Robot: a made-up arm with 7 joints.
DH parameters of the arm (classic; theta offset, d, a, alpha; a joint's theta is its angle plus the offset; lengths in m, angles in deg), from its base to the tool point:
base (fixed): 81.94 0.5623 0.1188 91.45
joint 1: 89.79 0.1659 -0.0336 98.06
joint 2: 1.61 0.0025 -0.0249 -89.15
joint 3: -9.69 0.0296 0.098 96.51
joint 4: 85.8 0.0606 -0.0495 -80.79
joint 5: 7.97 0.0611 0.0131 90
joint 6: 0 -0.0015 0.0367 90
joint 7: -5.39 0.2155 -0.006 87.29
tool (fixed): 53.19 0.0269 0 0
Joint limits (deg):
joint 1: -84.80..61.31
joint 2: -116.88..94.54
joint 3: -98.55..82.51
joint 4: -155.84..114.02
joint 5: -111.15..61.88
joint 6: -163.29..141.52
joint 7: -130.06..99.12
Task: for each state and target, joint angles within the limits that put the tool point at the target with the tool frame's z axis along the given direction. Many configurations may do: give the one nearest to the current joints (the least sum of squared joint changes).
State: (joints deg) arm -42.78 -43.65 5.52 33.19 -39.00 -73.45 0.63
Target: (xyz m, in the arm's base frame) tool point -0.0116 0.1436 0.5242 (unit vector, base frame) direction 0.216 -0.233 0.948
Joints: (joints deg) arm -35.73 -53.45 -37.68 12.83 -48.69 -58.80 -5.43
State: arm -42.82 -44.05 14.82 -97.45 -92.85 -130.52 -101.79
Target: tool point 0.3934 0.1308 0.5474 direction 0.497 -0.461 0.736
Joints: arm 1.80 -36.69 61.59 -98.18 -48.19 -101.33 -59.02
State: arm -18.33 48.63 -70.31 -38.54 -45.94 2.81 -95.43
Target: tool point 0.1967 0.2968 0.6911 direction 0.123 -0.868 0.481
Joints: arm 23.79 60.42 -43.68 -21.62 -54.08 12.09 -88.71
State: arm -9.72 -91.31 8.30 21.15 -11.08 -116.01 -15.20
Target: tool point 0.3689 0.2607 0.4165 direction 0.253 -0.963 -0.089
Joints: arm 31.77 -116.88 -20.68 40.51 7.64 -153.35 -57.58
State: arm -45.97 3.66 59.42 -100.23 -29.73 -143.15 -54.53
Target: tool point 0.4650 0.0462 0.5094 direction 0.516 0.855 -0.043
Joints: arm -57.80 3.86 28.46 -114.78 -58.08 -129.33 -89.78
